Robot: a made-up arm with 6 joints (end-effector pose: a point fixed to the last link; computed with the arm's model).
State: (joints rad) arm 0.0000 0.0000 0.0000 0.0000 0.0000 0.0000
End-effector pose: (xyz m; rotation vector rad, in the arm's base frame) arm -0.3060 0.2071 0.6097 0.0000 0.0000 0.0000
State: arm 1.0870 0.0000 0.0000 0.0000 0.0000 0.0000
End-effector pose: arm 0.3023 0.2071 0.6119 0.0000 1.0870 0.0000
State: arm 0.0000 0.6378 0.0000 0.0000 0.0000 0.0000
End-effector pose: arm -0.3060 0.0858 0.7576 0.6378 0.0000 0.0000
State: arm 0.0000 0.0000 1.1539 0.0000 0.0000 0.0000
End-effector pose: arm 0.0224 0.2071 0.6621 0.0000 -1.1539 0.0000
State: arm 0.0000 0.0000 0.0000 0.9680 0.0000 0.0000
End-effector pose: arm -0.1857 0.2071 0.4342 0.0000 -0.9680 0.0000
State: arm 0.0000 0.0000 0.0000 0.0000 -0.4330 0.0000
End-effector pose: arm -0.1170 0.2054 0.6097 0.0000 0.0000 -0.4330
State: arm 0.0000 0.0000 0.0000 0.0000 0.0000 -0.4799
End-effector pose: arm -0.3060 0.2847 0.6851 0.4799 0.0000 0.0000
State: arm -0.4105 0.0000 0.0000 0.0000 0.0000 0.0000
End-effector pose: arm -0.4810 0.2071 0.4459 0.0000 -0.4105 0.0000
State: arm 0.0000 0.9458 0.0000 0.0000 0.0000 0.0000
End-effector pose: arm -0.3060 0.0001 0.7949 0.9458 0.0000 0.0000
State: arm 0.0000 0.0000 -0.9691 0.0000 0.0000 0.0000
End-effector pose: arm -0.4818 0.2071 0.8327 0.0000 0.9691 0.0000
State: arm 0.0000 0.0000 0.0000 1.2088 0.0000 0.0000
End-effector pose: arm -0.1344 0.2071 0.4146 0.0000 -1.2088 0.0000
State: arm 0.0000 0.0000 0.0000 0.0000 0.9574 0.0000
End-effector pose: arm -0.6196 -0.0497 0.6097 0.0000 0.0000 0.9574
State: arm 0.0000 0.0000 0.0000 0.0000 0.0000 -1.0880
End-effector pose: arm -0.3060 0.3193 0.8169 1.0880 0.0000 0.0000
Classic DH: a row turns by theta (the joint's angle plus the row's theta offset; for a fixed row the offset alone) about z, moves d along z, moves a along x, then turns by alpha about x. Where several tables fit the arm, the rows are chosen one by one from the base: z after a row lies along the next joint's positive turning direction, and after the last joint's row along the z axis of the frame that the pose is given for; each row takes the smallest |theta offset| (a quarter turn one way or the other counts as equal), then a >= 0, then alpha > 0; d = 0 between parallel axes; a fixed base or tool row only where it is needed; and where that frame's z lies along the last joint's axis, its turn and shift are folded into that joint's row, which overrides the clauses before.
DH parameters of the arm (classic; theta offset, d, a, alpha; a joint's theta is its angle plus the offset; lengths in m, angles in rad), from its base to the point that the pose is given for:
base (fixed): 0 0.1074 0 -1.5708
joint 1: -1.5708 -0.0774 0.3926 -1.5708
joint 2: 0 -0.1821 0.3882 -1.5708
joint 3: 0.389 0 -0.2721 0
joint 4: 1.1818 0.146 0.1365 1.5708
joint 5: -1.5708 0.1696 0.3153 -1.5708
joint 6: 0 0.0906 0.1152 1.5708
tool (fixed): -1.5708 -0.1963 0 0

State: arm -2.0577 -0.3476 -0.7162 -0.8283 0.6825 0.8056
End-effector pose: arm -0.6071 0.0855 -0.5859 -0.8748 -0.6122 0.1046
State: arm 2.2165 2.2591 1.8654 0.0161 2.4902 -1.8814
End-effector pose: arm 0.0100 0.1893 0.3351 1.6000 0.8425 -0.5917
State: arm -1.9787 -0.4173 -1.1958 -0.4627 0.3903 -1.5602
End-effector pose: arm -0.7213 0.4299 -0.2703 1.5842 -0.2744 0.2409
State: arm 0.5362 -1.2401 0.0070 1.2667 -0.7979 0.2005
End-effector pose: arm 0.1326 0.1728 0.3509 -0.6391 -0.8851 0.1780
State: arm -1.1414 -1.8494 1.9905 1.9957 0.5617 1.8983
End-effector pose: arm -0.1702 0.6267 0.4850 -1.0600 1.5643 -0.3049
